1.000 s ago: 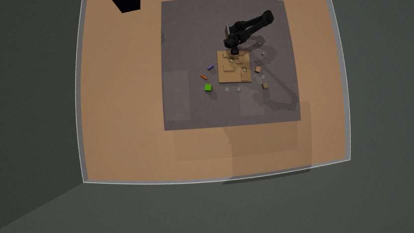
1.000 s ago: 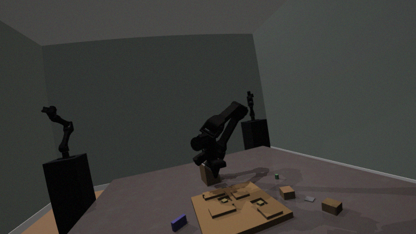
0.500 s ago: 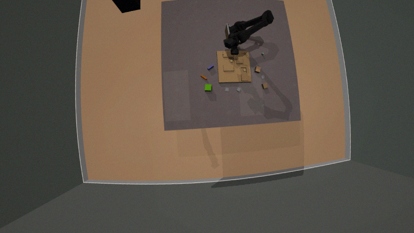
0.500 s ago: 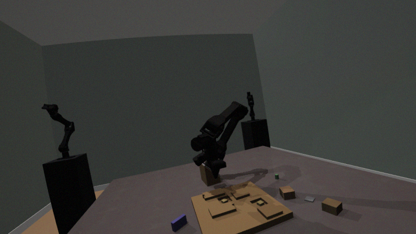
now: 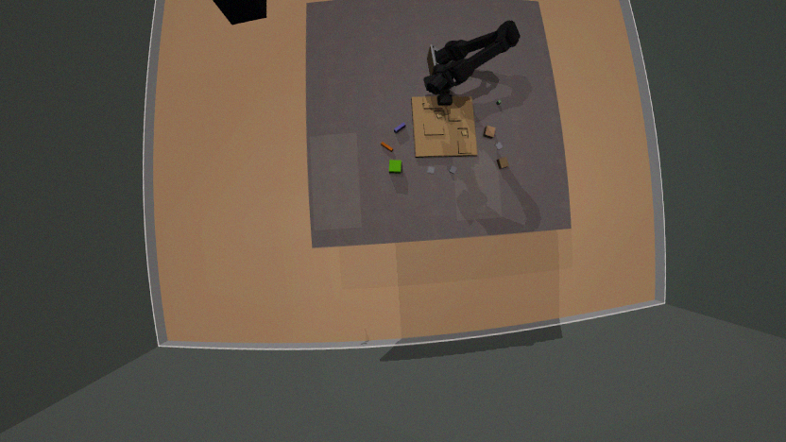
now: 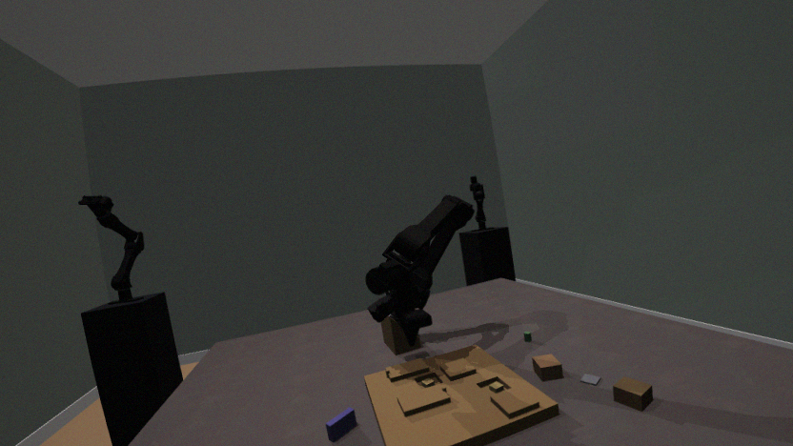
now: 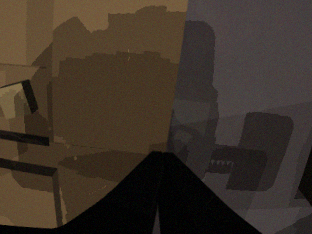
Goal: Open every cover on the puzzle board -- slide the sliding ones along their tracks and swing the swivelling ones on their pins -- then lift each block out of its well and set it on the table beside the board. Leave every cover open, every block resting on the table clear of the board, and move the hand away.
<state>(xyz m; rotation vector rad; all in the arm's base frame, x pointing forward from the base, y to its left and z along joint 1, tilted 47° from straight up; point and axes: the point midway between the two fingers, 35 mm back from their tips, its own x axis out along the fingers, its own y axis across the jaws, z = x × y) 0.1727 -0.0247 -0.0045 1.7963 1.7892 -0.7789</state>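
Now: gripper tip 13 cm short of the purple piece, 20 cm to the left of it and 5 cm above it. From my gripper tip the other things lie so: orange stick 22 cm ahead, 27 cm to the right, 6 cm below; then green cube 32 cm ahead, 24 cm to the right, 4 cm below; then tiny green piece 4 cm ahead, 31 cm to the left, 6 cm below.
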